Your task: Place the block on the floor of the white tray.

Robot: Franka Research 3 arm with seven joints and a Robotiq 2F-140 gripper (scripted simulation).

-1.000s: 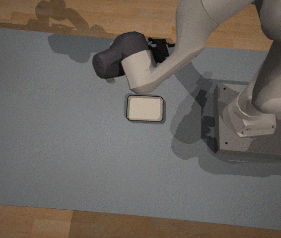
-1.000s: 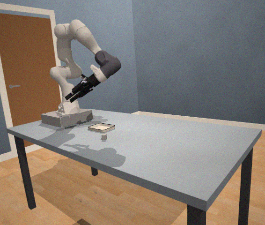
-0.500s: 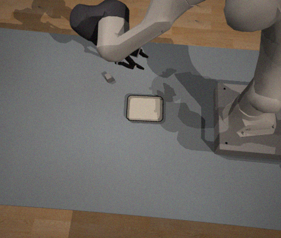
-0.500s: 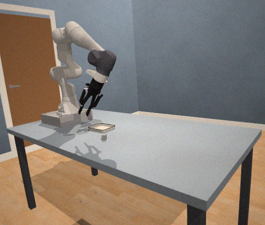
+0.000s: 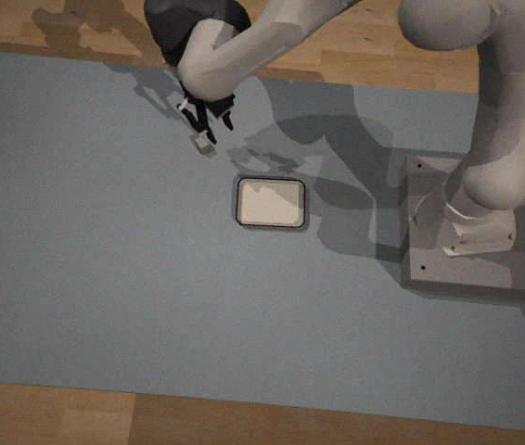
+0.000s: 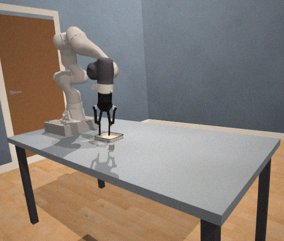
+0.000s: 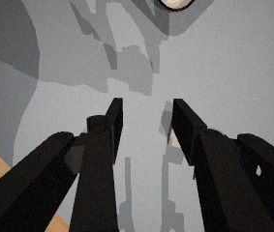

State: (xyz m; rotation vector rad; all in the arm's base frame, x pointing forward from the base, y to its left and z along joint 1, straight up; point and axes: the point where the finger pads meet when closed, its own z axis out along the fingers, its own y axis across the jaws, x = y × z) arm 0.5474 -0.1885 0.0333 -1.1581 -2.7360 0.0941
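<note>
My gripper is now 9 cm above the block and 5 cm short of it. Round my hand: white tray 15 cm to the left, 14 cm behind, 10 cm below.
</note>
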